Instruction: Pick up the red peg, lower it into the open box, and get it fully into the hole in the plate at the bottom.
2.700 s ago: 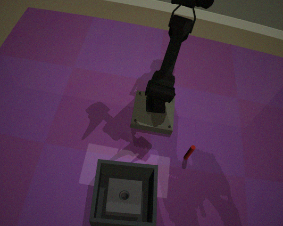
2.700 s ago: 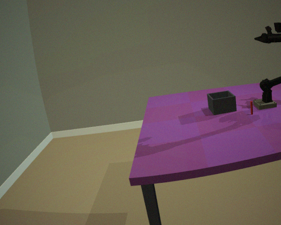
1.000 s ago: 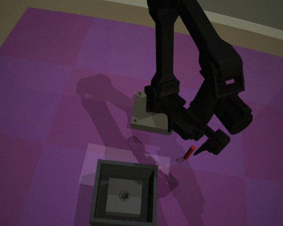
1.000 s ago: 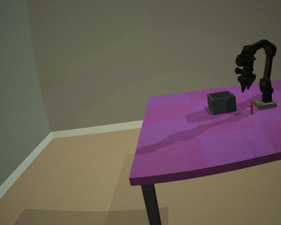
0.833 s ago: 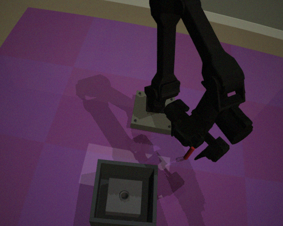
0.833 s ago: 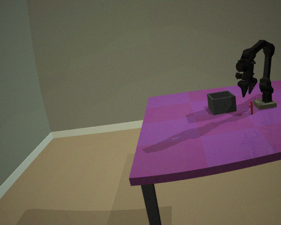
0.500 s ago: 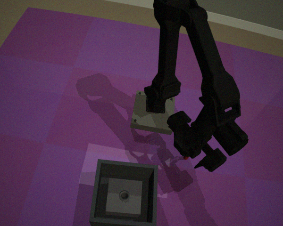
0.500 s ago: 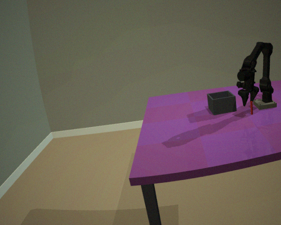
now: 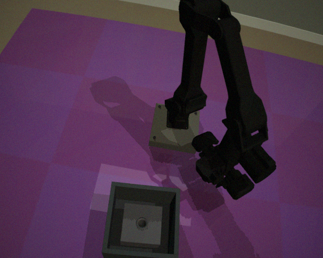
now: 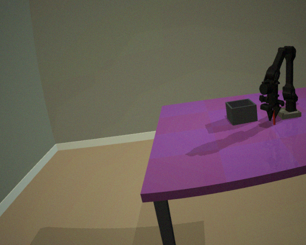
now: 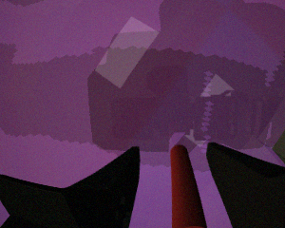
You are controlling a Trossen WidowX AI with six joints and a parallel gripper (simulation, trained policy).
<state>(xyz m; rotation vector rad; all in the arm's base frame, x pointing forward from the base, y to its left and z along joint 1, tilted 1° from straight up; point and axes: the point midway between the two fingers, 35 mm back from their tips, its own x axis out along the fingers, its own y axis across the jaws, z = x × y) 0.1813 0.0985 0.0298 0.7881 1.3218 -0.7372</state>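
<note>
My gripper tip is 140 mm short of the light grey plate, 180 mm to the left of it and 20 mm below it. The rest, counted from my gripper tip: red peg (10 mm behind, 10 mm to the left, 10 mm above); then dark grey box (140 mm ahead, 180 mm to the right).
</note>
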